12 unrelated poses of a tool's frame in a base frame.
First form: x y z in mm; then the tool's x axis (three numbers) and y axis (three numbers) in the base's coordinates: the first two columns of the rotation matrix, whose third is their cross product.
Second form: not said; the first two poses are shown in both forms.
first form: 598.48, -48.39, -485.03, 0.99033, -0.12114, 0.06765, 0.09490, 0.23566, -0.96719
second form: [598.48, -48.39, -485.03], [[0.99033, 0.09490, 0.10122], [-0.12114, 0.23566, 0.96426], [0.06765, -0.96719, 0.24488]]
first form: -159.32, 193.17, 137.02, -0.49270, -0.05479, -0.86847, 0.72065, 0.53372, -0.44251
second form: [-159.32, 193.17, 137.02], [[-0.49270, 0.72065, 0.48776], [-0.05479, 0.53372, -0.84389], [-0.86847, -0.44251, -0.22348]]
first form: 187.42, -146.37, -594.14, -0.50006, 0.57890, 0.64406, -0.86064, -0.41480, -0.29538
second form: [187.42, -146.37, -594.14], [[-0.50006, -0.86064, 0.09616], [0.57890, -0.41480, -0.70201], [0.64406, -0.29538, 0.70565]]
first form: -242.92, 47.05, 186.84, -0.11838, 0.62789, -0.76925, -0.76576, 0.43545, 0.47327
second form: [-242.92, 47.05, 186.84], [[-0.11838, -0.76576, 0.63213], [0.62789, 0.43545, 0.64509], [-0.76925, 0.47327, 0.42926]]
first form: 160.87, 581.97, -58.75, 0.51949, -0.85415, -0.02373, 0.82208, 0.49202, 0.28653
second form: [160.87, 581.97, -58.75], [[0.51949, 0.82208, -0.23306], [-0.85415, 0.49202, -0.16836], [-0.02373, 0.28653, 0.95778]]
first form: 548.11, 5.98, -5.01, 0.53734, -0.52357, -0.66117, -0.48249, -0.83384, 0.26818
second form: [548.11, 5.98, -5.01], [[0.53734, -0.48249, -0.69172], [-0.52357, -0.83384, 0.17490], [-0.66117, 0.26818, -0.70067]]
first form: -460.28, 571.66, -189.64, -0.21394, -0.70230, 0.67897, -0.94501, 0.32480, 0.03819
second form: [-460.28, 571.66, -189.64], [[-0.21394, -0.94501, -0.24735], [-0.70230, 0.32480, -0.63346], [0.67897, 0.03819, -0.73317]]
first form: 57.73, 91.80, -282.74, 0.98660, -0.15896, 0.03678, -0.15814, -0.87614, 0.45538
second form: [57.73, 91.80, -282.74], [[0.98660, -0.15814, -0.04016], [-0.15896, -0.87614, -0.45509], [0.03678, 0.45538, -0.88954]]
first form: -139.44, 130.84, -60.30, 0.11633, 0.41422, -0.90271, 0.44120, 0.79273, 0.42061
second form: [-139.44, 130.84, -60.30], [[0.11633, 0.44120, 0.88983], [0.41422, 0.79273, -0.44721], [-0.90271, 0.42061, -0.09054]]
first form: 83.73, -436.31, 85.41, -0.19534, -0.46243, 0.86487, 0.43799, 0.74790, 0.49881
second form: [83.73, -436.31, 85.41], [[-0.19534, 0.43799, -0.87750], [-0.46243, 0.74790, 0.47624], [0.86487, 0.49881, 0.05644]]
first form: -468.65, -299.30, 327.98, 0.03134, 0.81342, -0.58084, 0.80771, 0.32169, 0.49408
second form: [-468.65, -299.30, 327.98], [[0.03134, 0.80771, 0.58874], [0.81342, 0.32169, -0.48463], [-0.58084, 0.49408, -0.64693]]
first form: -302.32, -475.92, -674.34, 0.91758, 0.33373, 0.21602, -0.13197, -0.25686, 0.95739
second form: [-302.32, -475.92, -674.34], [[0.91758, -0.13197, 0.37500], [0.33373, -0.25686, -0.90699], [0.21602, 0.95739, -0.19165]]
